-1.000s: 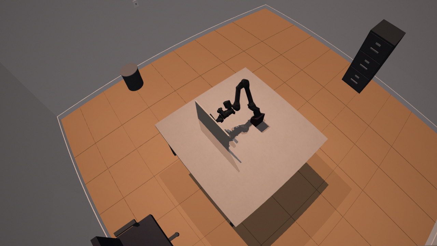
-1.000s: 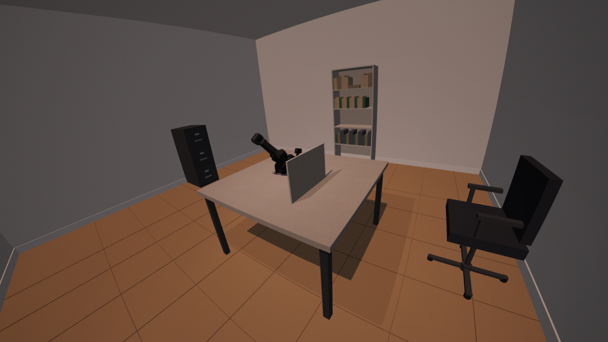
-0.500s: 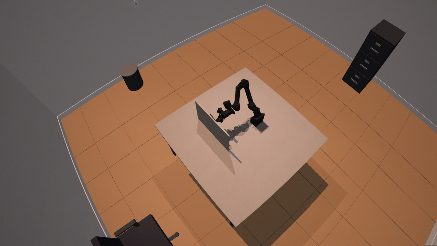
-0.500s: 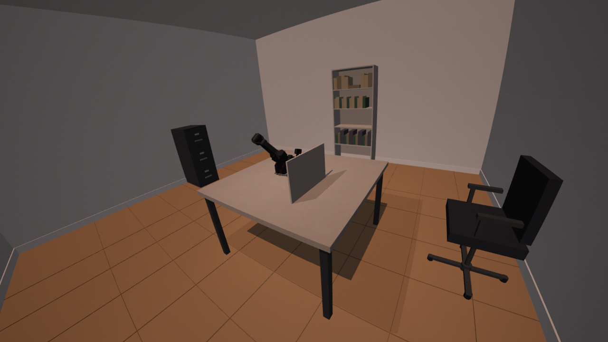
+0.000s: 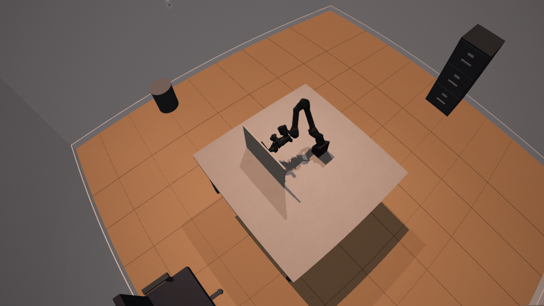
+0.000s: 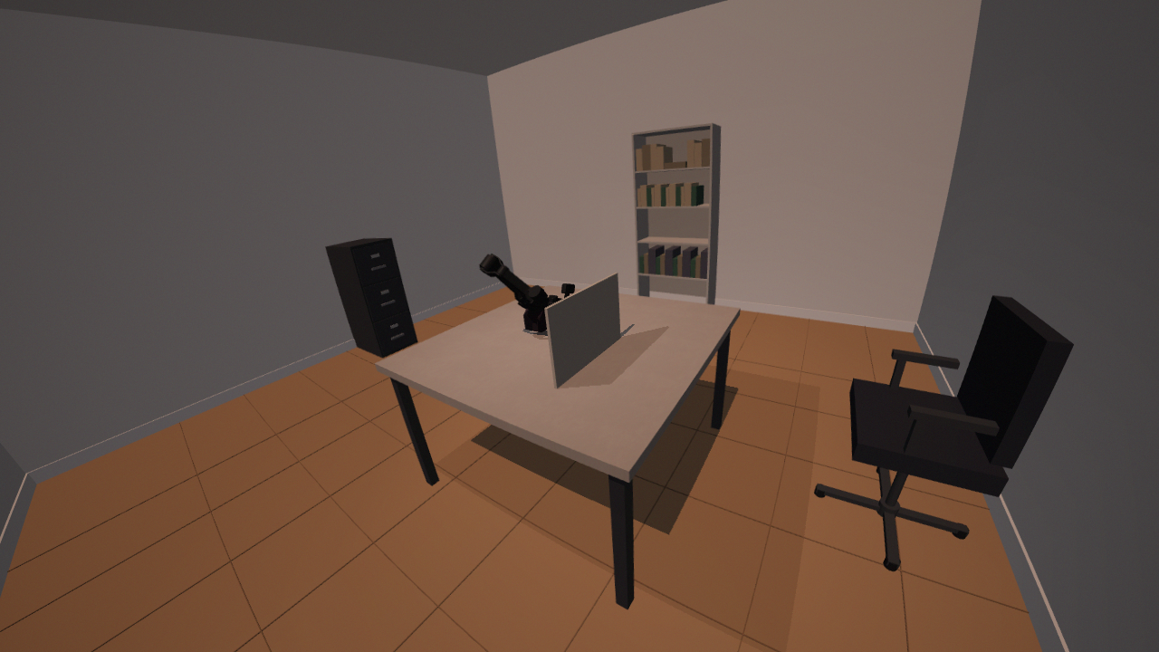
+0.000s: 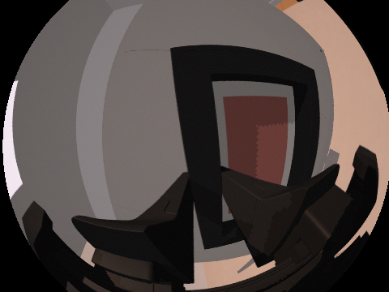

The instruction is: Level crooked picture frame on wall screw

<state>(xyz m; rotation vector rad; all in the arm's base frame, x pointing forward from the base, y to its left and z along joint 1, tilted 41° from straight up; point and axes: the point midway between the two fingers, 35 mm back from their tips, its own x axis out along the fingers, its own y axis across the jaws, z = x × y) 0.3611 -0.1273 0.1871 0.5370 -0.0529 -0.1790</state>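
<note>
The picture frame is 5 cm below my gripper tip and 1 cm to the right of it. Also, from my gripper tip: grey wall panel (6 cm below, 2 cm ahead, 1 cm to the right).
</note>
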